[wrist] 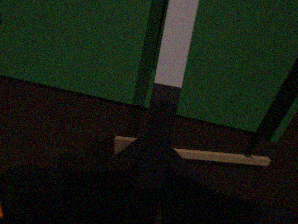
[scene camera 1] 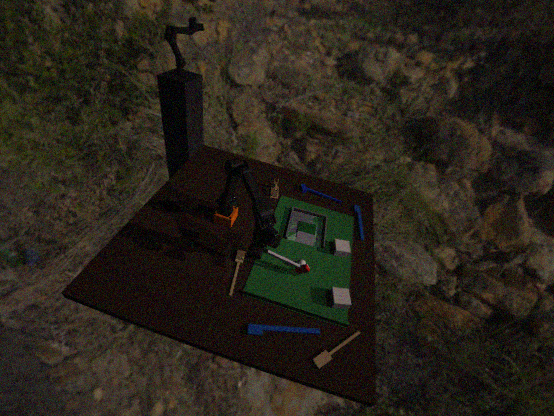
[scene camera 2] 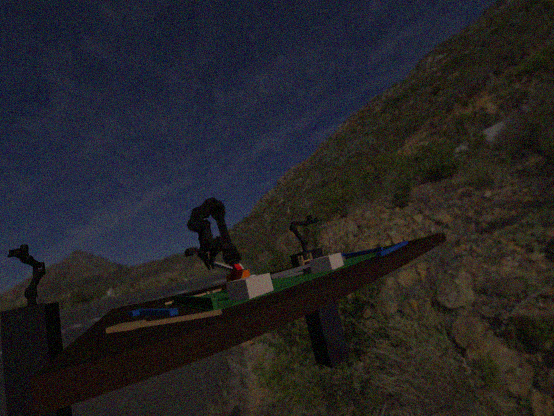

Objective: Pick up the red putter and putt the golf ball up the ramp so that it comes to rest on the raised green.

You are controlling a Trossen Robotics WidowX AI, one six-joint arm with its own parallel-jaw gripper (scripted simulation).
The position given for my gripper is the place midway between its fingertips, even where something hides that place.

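Note:
Through scene camera 2 I can see my gripper [scene camera 2: 211, 269], and a green mat [scene camera 2: 222, 297] is visible there as well. The mat appears again in scene camera 1, at the green mat [scene camera 1: 269, 276]. The wrist view gives me both the gripper [wrist: 151, 143] and the mat [wrist: 115, 57].

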